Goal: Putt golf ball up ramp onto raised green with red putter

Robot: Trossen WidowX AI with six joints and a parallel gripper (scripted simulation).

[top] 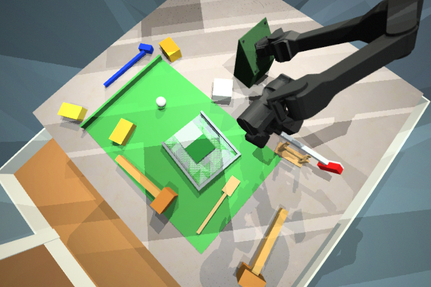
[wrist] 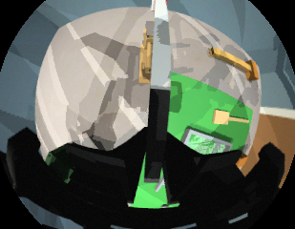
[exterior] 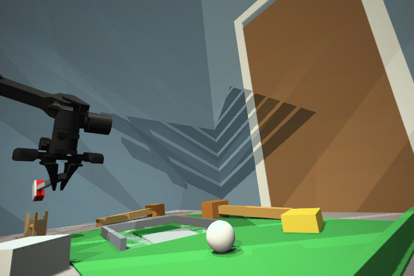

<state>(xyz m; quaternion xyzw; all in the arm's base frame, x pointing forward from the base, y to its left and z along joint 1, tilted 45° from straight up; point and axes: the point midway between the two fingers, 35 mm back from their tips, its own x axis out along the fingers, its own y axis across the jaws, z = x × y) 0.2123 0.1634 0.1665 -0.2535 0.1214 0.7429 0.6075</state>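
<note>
My gripper tip is 110 mm to the right of the red putter, 30 mm past it and 20 mm below it. Also, from my gripper tip: wooden stand: 130 mm to the left, 90 mm below, 50 mm behind; green mat: 270 mm ahead, 210 mm to the right, 120 mm below; tan paddle: 280 mm ahead, 120 mm below, 80 mm to the left.
</note>
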